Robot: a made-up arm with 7 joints. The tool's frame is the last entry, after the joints.
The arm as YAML. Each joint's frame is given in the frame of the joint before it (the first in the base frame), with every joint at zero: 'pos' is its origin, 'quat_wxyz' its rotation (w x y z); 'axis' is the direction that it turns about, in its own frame. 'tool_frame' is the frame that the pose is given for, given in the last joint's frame.
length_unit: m
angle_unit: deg
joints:
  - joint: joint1
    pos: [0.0, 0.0, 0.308]
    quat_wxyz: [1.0, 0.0, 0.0, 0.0]
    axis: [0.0, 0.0, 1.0]
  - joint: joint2
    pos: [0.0, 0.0, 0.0]
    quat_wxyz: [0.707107, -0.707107, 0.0, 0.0]
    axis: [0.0, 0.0, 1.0]
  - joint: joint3
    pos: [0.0, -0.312, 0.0]
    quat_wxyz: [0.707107, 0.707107, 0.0, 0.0]
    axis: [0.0, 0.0, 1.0]
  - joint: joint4
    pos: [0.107, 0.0, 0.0]
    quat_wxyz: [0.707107, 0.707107, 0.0, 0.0]
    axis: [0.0, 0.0, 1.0]
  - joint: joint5
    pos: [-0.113, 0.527, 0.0]
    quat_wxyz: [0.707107, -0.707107, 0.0, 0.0]
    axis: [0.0, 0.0, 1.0]
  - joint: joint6
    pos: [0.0, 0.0, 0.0]
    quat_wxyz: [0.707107, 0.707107, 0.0, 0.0]
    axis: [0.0, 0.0, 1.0]
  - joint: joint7
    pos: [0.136, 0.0, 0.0]
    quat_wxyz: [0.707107, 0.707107, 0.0, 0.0]
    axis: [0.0, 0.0, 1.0]
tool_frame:
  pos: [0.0, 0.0, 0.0]
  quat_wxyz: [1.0, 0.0, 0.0, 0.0]
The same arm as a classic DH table. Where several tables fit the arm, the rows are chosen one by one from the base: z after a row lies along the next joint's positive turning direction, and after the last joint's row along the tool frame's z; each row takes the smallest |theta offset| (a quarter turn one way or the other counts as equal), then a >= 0, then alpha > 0; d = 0 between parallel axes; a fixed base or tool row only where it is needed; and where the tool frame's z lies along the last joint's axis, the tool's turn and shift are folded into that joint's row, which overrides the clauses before.
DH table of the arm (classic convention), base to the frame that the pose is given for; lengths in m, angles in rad. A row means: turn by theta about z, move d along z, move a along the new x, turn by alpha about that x. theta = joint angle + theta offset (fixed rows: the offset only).
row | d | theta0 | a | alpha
joint1 | 0.3080 | 0.0000 | 0.0000 | -1.5708
joint2 | 0.0000 | 0.0000 | 0.0000 | 1.5708
joint3 | 0.3120 | 0.0000 | 0.1070 | 1.5708
joint4 | 0.0000 | 0.0000 | -0.1130 | -1.5708
joint5 | 0.5270 | 0.0000 | 0.0000 | 1.5708
joint6 | 0.0000 | 0.0000 | 0.1360 | 1.5708
joint7 | 0.0000 | 0.0000 | 0.0000 | 0.0000

